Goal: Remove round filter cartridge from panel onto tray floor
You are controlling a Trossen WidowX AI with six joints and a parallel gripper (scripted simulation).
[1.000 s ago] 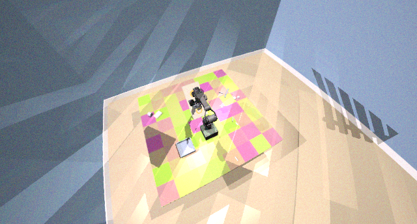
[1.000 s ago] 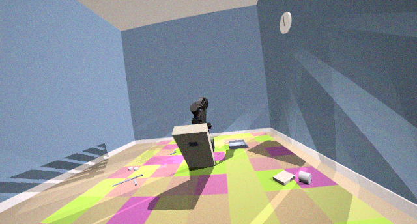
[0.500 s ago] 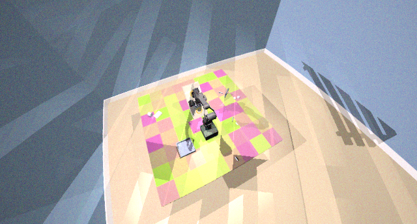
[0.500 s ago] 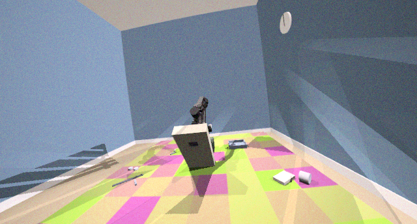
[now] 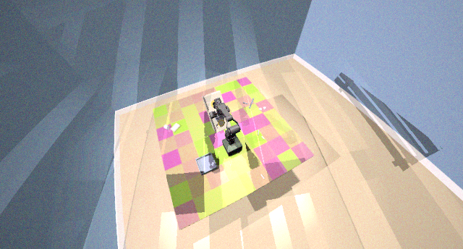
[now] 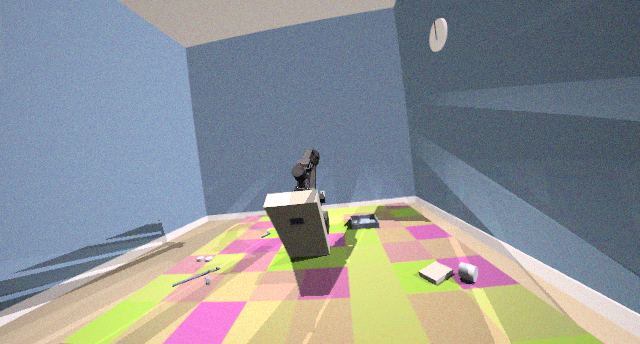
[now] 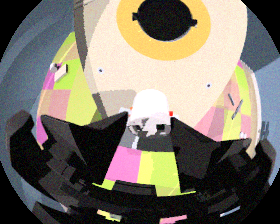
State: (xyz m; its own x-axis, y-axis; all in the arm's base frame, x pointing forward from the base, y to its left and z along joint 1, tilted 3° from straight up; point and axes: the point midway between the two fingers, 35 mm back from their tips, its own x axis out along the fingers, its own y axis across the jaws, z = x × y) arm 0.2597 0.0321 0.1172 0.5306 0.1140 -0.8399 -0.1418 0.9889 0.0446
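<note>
Right now my gripper tip is 4 cm short of the service panel and 2 cm above it. Also, from my gripper tip: round cartridge (right at my gripper tip); beige block (47 cm to the left, 16 cm below, 10 cm ahead); grey tray (38 cm behind, 23 cm to the left, 16 cm below).
</note>
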